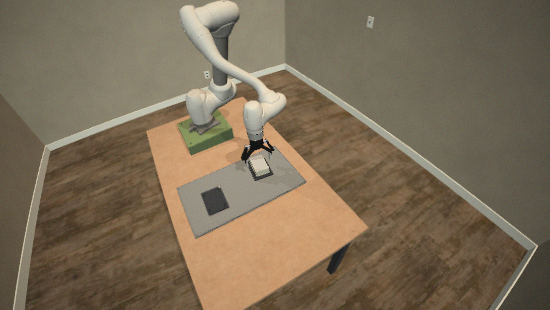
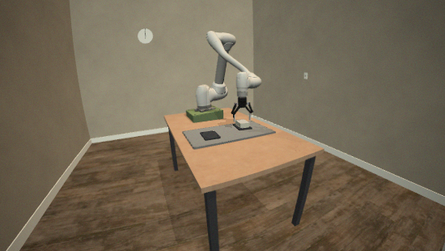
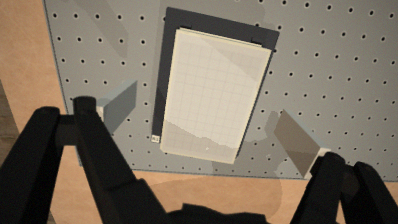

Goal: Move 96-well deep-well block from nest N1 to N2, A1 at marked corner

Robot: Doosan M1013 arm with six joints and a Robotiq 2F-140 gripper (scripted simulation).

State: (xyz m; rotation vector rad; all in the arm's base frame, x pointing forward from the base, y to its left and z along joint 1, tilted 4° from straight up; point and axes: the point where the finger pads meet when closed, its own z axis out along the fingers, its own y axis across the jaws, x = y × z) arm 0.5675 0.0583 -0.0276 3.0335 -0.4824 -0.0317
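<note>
My gripper is now 3 cm above the white 96-well deep-well block. From my hand the other things lie so: white corner label (5 cm behind, 7 cm to the left, 5 cm below).
</note>
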